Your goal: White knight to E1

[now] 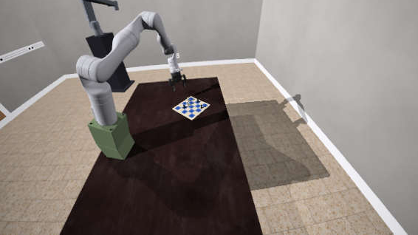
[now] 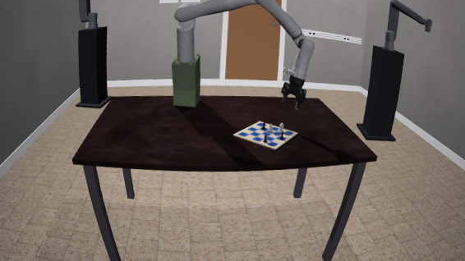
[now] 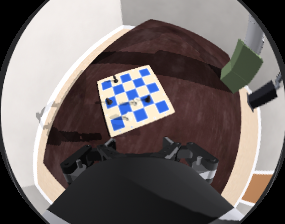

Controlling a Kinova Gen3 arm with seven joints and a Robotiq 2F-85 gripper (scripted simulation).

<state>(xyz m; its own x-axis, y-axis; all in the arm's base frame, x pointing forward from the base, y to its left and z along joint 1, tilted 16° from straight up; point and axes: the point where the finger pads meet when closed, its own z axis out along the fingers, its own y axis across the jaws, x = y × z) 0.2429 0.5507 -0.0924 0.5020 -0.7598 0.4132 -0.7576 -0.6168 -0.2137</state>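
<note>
The white knight is 70 mm ahead of my hand, 40 mm to the right of it and 90 mm below it. From my hand the other things lie so: chessboard 110 mm ahead, 110 mm to the right, 110 mm below.
</note>
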